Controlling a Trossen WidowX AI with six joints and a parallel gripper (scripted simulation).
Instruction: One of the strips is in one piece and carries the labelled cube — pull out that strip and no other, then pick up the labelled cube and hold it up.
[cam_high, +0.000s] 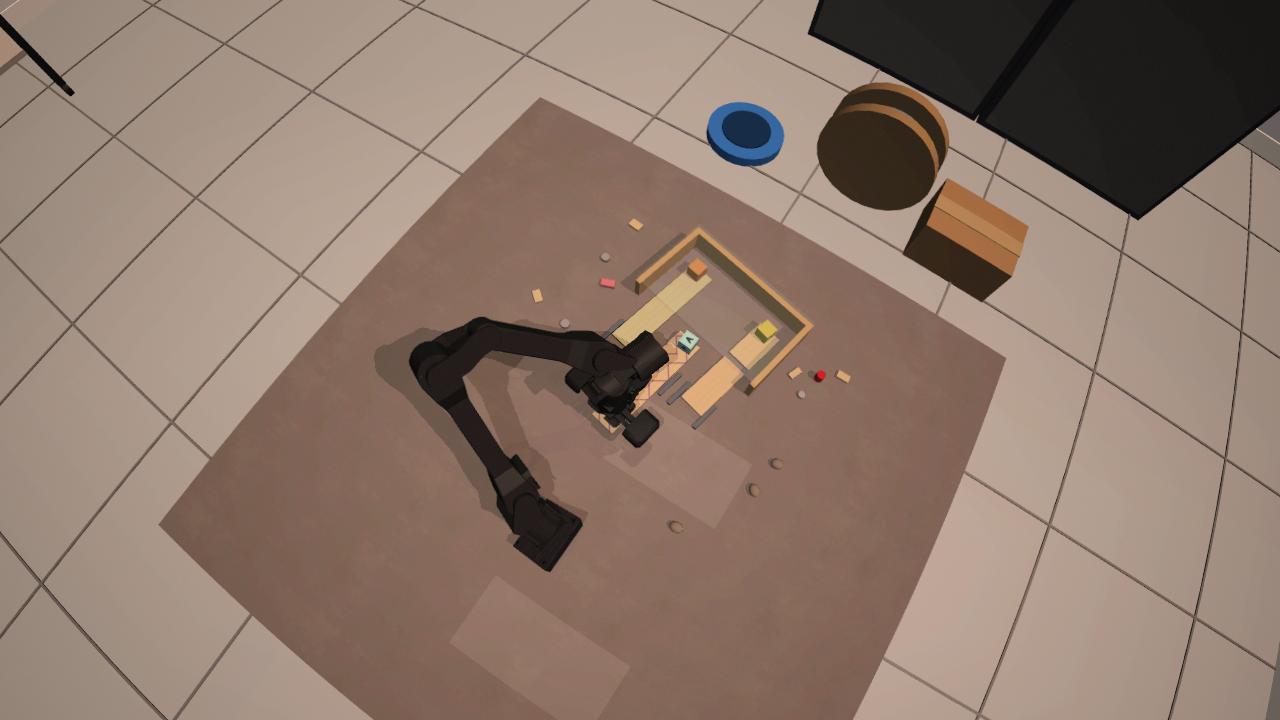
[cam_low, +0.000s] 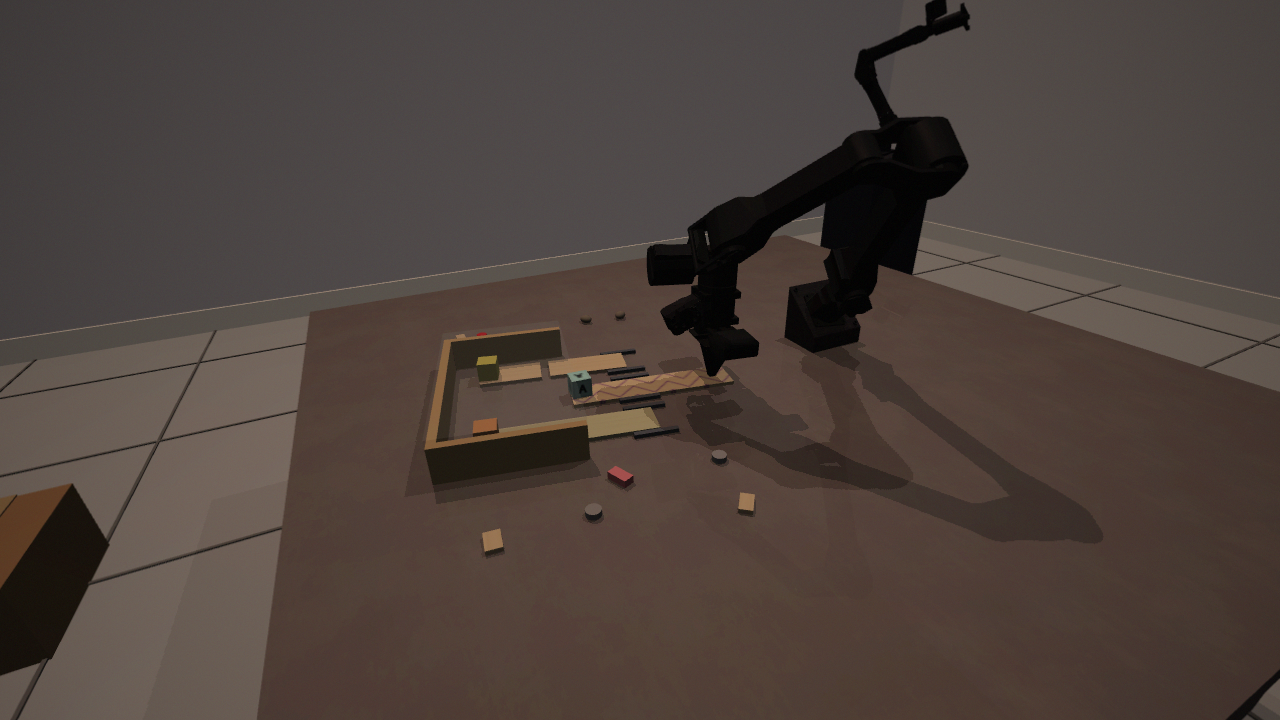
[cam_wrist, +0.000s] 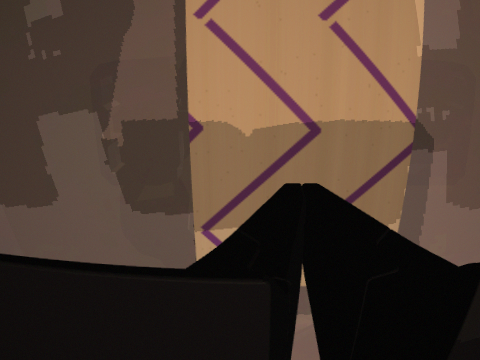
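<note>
The pale teal labelled cube lies 21 cm ahead of my gripper tip, 2 cm to the right of it and 1 cm above it.
</note>
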